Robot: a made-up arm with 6 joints. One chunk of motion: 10 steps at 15 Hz.
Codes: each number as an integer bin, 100 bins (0 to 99) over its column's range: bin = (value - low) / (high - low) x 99, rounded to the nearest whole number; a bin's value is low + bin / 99 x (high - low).
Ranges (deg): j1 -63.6..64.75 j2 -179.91..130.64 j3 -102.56..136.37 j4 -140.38..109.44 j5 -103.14..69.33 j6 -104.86..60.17
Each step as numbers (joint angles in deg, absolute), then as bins.
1 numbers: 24.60 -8.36 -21.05 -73.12 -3.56 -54.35
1 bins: 68 55 34 27 57 30
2 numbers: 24.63 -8.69 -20.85 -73.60 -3.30 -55.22
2 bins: 68 55 34 26 57 30
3 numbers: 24.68 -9.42 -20.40 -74.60 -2.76 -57.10
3 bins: 68 54 34 26 58 29
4 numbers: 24.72 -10.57 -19.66 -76.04 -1.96 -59.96
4 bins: 68 54 34 25 58 27
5 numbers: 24.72 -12.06 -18.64 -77.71 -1.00 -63.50
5 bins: 68 54 35 25 59 25
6 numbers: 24.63 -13.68 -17.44 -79.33 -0.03 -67.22
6 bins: 68 53 35 24 59 23
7 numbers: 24.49 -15.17 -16.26 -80.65 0.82 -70.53
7 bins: 68 53 36 24 60 21
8 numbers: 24.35 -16.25 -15.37 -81.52 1.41 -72.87
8 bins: 68 52 36 23 60 19
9 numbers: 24.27 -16.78 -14.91 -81.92 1.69 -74.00
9 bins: 68 52 36 23 60 19
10 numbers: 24.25 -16.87 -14.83 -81.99 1.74 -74.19
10 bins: 68 52 36 23 60 18
